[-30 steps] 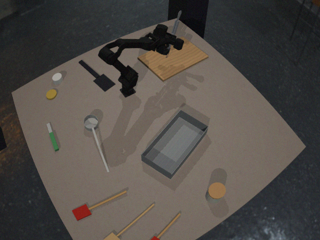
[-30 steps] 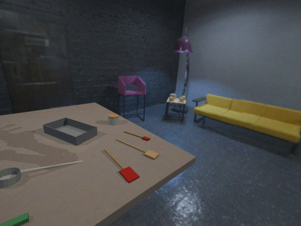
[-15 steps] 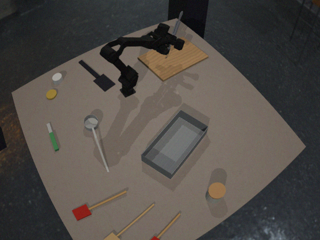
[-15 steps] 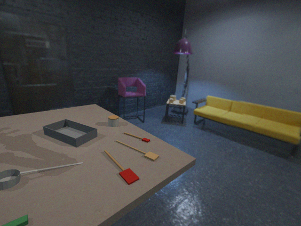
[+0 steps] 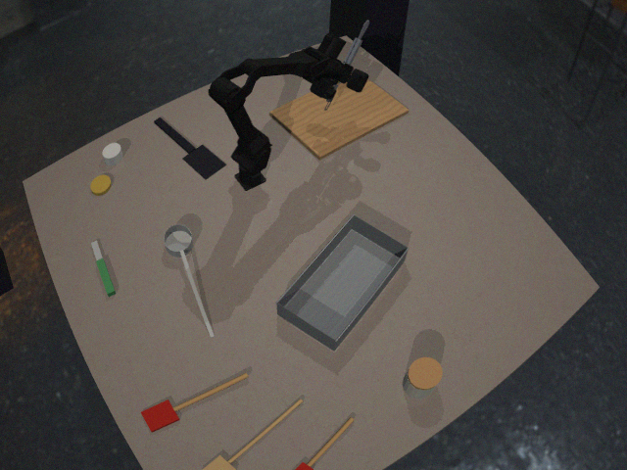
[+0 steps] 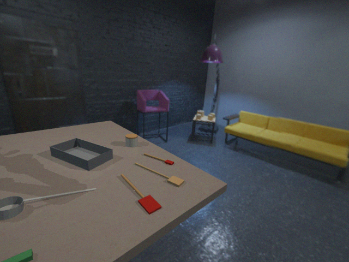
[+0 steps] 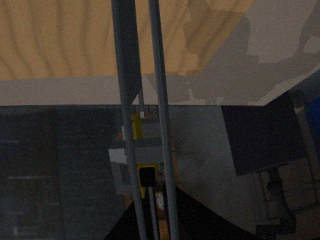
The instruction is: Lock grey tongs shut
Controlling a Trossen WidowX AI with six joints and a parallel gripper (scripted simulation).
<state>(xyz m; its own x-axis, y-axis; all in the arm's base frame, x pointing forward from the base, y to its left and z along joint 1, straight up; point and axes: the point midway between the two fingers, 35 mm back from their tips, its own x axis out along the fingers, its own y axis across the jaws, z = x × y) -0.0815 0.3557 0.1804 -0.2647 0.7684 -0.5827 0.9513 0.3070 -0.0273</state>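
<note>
The wooden board is 15 cm below my gripper tip and 2 cm to the right of it. Also, from my gripper tip: white puck (70 cm to the right, 24 cm behind, 14 cm below); grey roasting tin (50 cm ahead, 37 cm to the right, 13 cm below); black spatula (48 cm to the right, 16 cm below, 12 cm behind).
</note>
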